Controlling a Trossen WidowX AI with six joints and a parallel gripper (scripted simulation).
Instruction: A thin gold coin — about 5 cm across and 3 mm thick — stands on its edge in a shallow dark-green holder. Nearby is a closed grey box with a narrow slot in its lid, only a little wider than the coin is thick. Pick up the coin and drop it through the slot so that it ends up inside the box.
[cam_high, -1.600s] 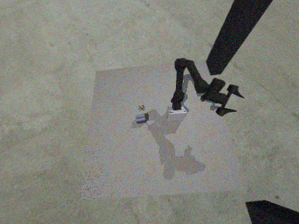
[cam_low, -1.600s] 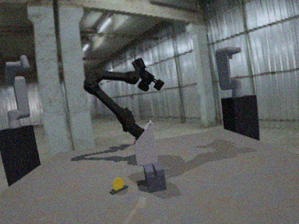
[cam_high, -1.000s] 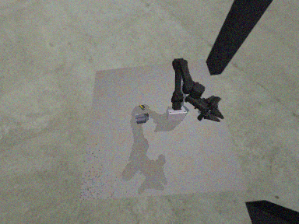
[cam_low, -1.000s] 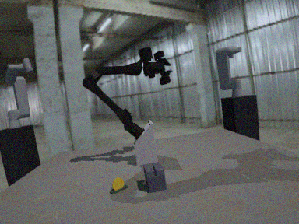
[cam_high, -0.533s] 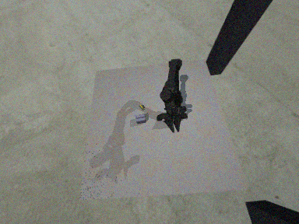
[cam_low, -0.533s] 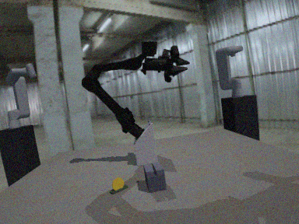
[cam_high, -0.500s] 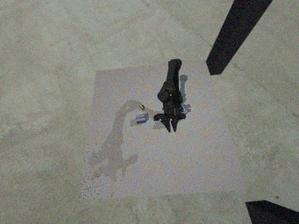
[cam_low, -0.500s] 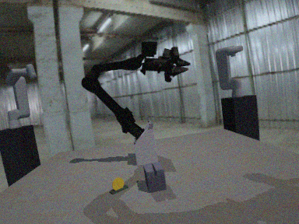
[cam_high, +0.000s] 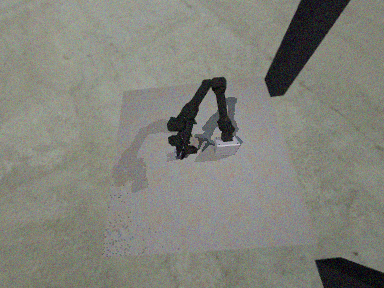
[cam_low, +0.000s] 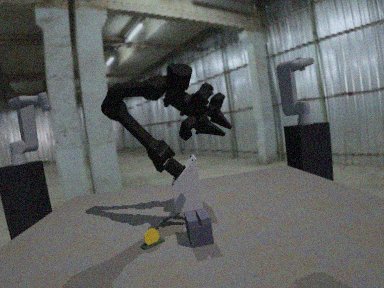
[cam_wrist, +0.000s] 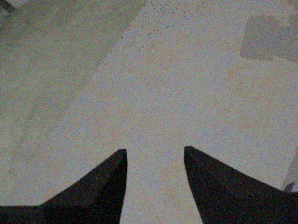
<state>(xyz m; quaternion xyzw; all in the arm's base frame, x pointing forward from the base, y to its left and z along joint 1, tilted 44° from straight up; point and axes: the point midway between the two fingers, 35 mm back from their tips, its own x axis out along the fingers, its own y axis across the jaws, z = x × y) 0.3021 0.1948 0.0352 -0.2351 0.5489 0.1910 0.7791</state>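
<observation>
My gripper tip is now 10 mm short of the gold coin, 250 mm to the left of it and 260 mm above it.
</observation>
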